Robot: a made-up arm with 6 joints. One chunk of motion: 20 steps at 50 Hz.
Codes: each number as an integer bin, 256 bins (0 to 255) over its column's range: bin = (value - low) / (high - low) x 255, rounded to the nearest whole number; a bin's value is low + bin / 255 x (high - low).
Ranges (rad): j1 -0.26..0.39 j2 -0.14..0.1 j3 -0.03..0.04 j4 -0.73..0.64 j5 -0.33..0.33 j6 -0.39..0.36
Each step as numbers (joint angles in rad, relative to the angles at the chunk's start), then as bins.
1 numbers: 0.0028 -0.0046 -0.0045 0.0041 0.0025 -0.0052
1 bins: 103 144 93 137 128 131
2 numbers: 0.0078 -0.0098 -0.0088 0.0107 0.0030 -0.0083
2 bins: 105 138 77 138 129 130
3 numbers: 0.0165 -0.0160 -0.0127 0.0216 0.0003 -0.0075
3 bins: 108 132 63 140 128 130
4 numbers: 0.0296 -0.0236 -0.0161 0.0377 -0.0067 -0.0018
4 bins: 114 124 51 143 125 132
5 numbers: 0.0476 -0.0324 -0.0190 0.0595 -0.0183 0.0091
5 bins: 121 114 40 147 120 136
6 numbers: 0.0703 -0.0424 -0.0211 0.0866 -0.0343 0.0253
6 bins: 130 104 32 152 114 141
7 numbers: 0.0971 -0.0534 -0.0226 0.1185 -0.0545 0.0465
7 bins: 140 92 27 158 106 148
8 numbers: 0.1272 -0.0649 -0.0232 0.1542 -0.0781 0.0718
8 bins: 152 80 25 165 97 157
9 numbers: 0.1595 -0.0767 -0.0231 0.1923 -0.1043 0.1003
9 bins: 165 67 25 172 87 167
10 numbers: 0.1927 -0.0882 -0.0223 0.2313 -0.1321 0.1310
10 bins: 178 55 28 179 76 177
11 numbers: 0.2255 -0.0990 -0.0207 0.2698 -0.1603 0.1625
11 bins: 190 44 34 186 66 188
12 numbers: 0.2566 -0.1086 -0.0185 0.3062 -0.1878 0.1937
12 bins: 203 33 42 193 55 198
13 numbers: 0.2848 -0.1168 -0.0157 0.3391 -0.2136 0.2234
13 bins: 214 25 52 199 45 209
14 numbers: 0.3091 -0.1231 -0.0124 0.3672 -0.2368 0.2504
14 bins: 223 18 64 204 36 218
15 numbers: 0.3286 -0.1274 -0.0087 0.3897 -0.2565 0.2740
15 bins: 231 13 78 208 28 226
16 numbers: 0.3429 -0.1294 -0.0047 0.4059 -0.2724 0.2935
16 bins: 237 11 92 211 22 232
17 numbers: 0.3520 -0.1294 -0.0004 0.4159 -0.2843 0.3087
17 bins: 240 11 108 213 18 238
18 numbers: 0.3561 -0.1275 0.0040 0.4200 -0.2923 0.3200
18 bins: 242 13 124 214 15 241
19 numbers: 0.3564 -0.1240 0.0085 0.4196 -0.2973 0.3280
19 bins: 242 17 140 214 13 244
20 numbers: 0.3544 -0.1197 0.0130 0.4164 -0.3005 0.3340
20 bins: 241 22 157 213 11 246
